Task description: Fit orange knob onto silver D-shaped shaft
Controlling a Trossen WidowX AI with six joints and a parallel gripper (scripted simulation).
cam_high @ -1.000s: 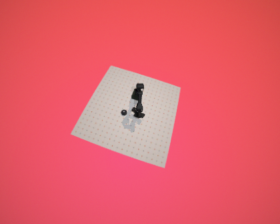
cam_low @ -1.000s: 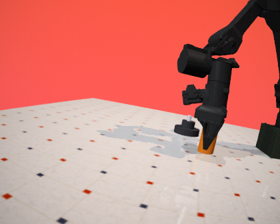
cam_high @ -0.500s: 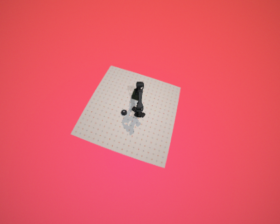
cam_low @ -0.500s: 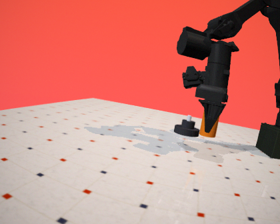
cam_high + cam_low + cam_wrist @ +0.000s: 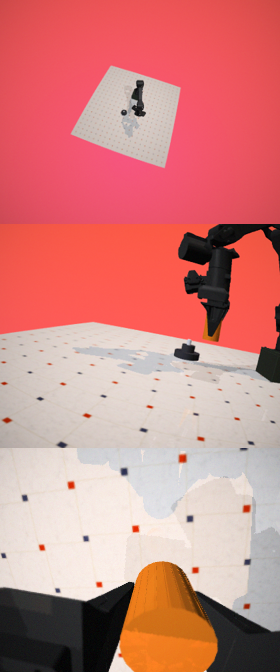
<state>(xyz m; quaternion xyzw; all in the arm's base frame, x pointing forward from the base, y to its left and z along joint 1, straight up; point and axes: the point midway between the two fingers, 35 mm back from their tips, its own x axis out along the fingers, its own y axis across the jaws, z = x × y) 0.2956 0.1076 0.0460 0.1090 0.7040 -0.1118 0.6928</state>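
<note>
The black round pedestal is 20 cm to the right of my gripper tip, 7 cm below it and 3 cm ahead of it. Also, from my gripper tip: orange knob (3 cm above).
</note>
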